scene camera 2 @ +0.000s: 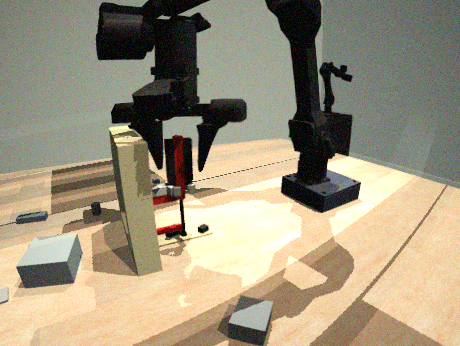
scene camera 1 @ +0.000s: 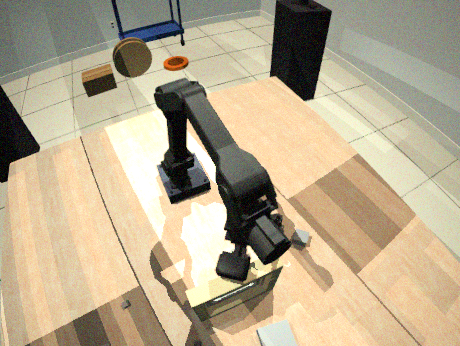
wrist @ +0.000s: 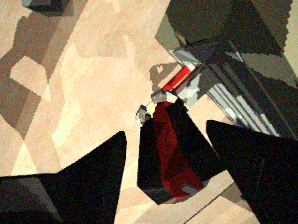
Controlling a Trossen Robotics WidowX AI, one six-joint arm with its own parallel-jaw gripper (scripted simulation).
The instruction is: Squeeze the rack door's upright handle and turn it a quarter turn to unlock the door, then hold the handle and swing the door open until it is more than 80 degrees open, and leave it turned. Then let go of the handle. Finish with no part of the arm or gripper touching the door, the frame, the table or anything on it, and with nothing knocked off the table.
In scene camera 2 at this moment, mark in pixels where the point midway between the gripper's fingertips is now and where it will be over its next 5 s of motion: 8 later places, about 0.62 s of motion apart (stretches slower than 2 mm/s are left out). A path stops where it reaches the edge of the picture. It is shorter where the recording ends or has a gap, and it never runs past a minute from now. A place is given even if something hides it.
My gripper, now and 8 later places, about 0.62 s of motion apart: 180,170; 179,170; 183,169; 196,163; 204,158; 205,154; 201,149; 193,147; 186,145
